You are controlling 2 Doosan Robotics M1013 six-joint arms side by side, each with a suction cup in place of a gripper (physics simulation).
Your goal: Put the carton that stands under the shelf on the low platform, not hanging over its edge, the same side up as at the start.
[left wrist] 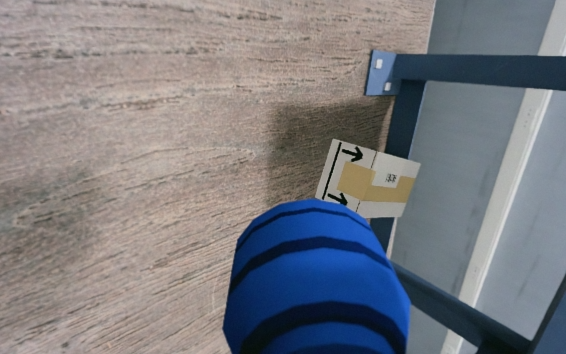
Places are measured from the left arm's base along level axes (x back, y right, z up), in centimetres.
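Pixels of known places: left hand at its tool point: (pixel 306 262).
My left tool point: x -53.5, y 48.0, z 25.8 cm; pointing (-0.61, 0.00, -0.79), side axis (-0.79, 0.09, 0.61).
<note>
For each thing: its top centre in the pictures, then the offset to it from my left tool point. "spot": a spot on its surface instead. Level surfaces: height alone.
- carton at its top centre: (pixel 391 188) dx -35.5, dy +18.4, dz -17.0 cm
- shelf at a spot on its surface: (pixel 480 70) spot: dx -46.0, dy +1.0, dz -11.6 cm
- shelf's foot plate at a spot on its surface: (pixel 381 72) spot: dx -42.2, dy +1.5, dz -25.2 cm
- wooden table top at its surface level: dz -25.7 cm
- shelf bar at a spot on its surface: (pixel 450 305) spot: dx -40.6, dy +40.2, dz -5.8 cm
The carton (pixel 357 182), white with tan tape, black arrows and a small printed code, shows right of the middle in the left wrist view. Its arrows point right, the same way as the shelf's upper side bar runs. Its lower part is hidden behind my left gripper (pixel 316 205), a blue ribbed suction tool. The gripper looks open, with the carton beyond its end; the spot in front of the cup is hidden. The shelf (pixel 480 70) has a dark blue frame around the carton's place. The low platform and my right gripper do not show.
The shelf's foot plate (pixel 381 72), with two light bolts, sits on the wooden table top (pixel 150 125) above the carton in the view. Another shelf bar (pixel 450 305) runs toward the lower right. A grey wall or floor with a pale strip (pixel 517 140) lies beyond the table edge.
</note>
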